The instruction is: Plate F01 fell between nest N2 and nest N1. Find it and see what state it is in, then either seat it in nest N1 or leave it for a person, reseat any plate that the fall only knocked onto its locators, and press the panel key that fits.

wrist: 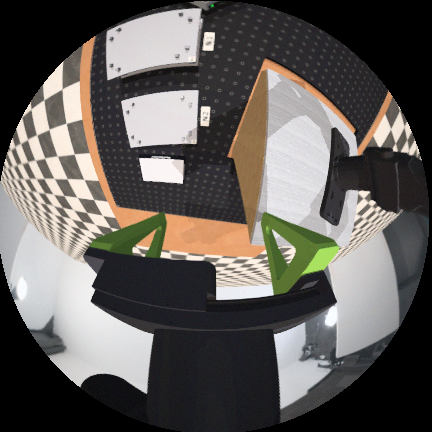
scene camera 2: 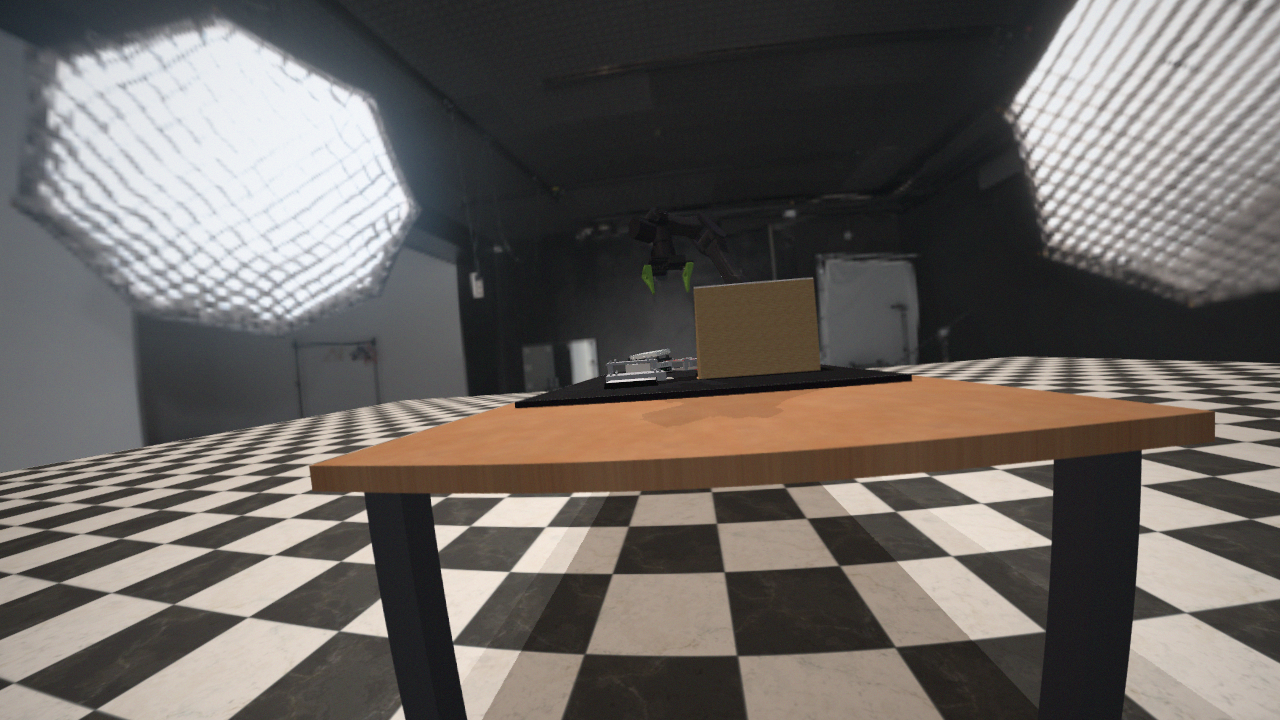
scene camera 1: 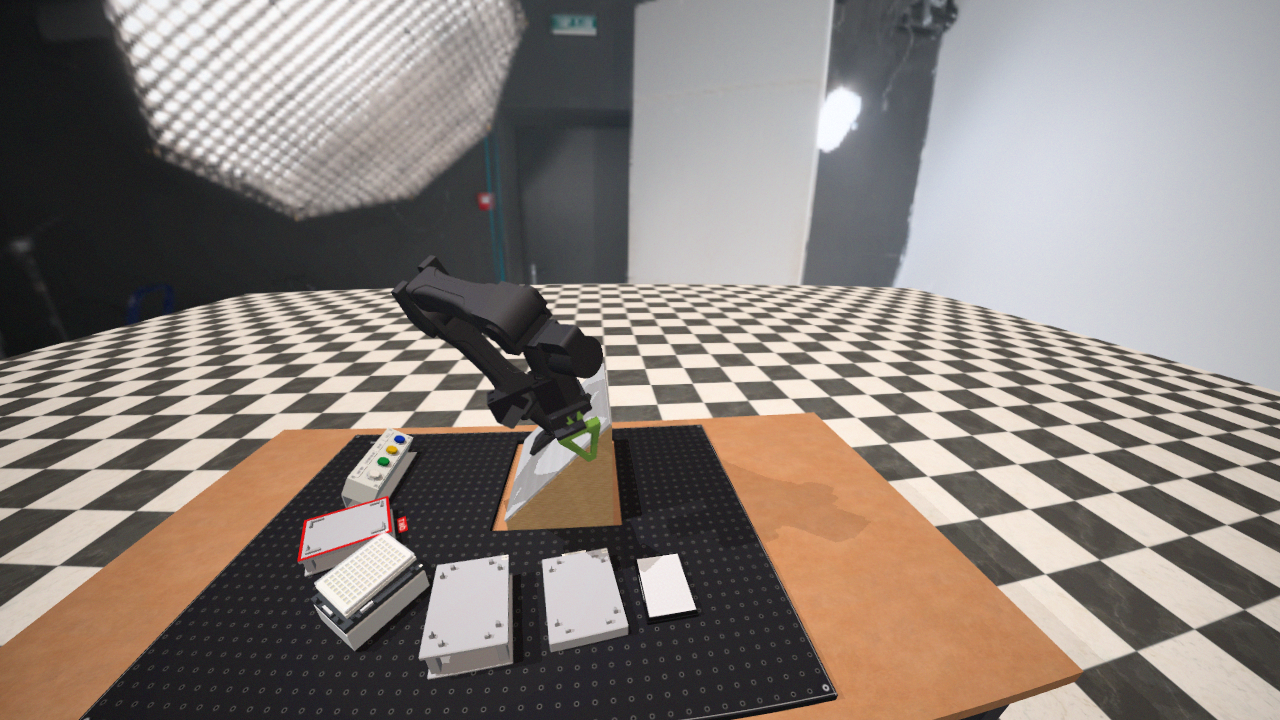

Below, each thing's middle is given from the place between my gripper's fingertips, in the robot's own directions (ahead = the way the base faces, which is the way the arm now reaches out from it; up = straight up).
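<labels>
There is the N2 station (scene camera 1: 583,605), and I find it 22 cm below my hand and 11 cm ahead of it.
</labels>
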